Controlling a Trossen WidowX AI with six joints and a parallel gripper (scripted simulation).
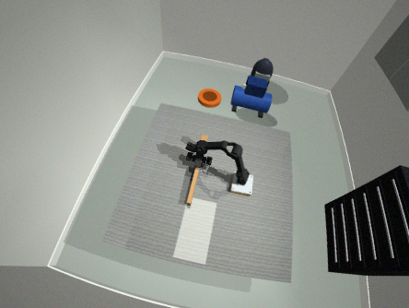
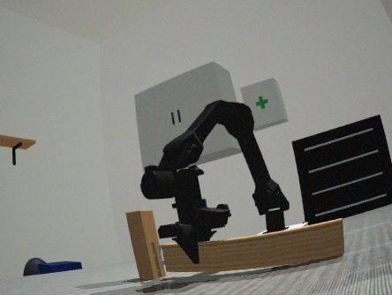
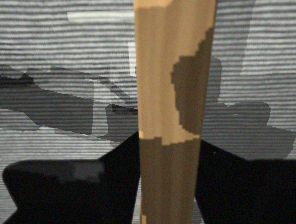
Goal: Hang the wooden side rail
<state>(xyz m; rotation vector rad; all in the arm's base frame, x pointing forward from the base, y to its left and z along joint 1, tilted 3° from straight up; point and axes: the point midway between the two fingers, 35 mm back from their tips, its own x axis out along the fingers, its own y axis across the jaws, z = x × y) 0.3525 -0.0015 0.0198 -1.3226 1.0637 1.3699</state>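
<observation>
Now: gripper tip 3 cm short of the wooden headboard post, 14 cm to the left of it and 4 cm below it.
</observation>
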